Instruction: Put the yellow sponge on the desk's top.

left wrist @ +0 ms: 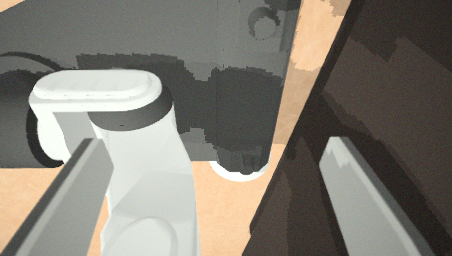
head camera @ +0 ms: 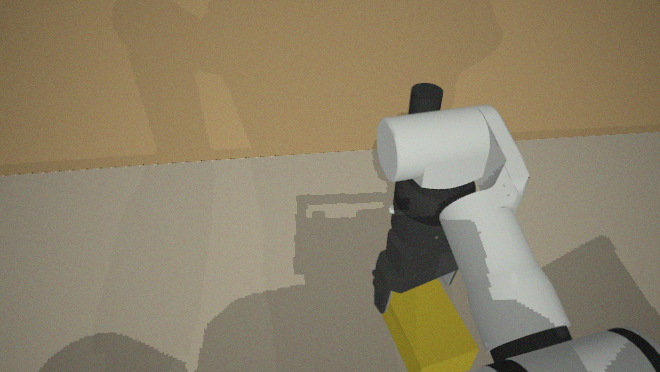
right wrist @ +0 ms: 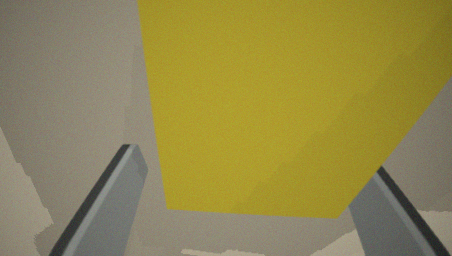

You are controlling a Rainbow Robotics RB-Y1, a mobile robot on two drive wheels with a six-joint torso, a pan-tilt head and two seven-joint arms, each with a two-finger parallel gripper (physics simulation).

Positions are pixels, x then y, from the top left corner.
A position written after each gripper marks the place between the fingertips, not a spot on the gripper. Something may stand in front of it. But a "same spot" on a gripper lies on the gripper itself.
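The left gripper shows in the left wrist view point(218, 151), while the right gripper is out of frame in the left wrist view. The head camera view shows the right gripper, and the left gripper is out of frame in the head camera view. The right wrist view shows the right gripper too, and the left gripper is out of frame in the right wrist view. On the right gripper, point(head camera: 451, 272) and point(right wrist: 107, 214) are the same spot.
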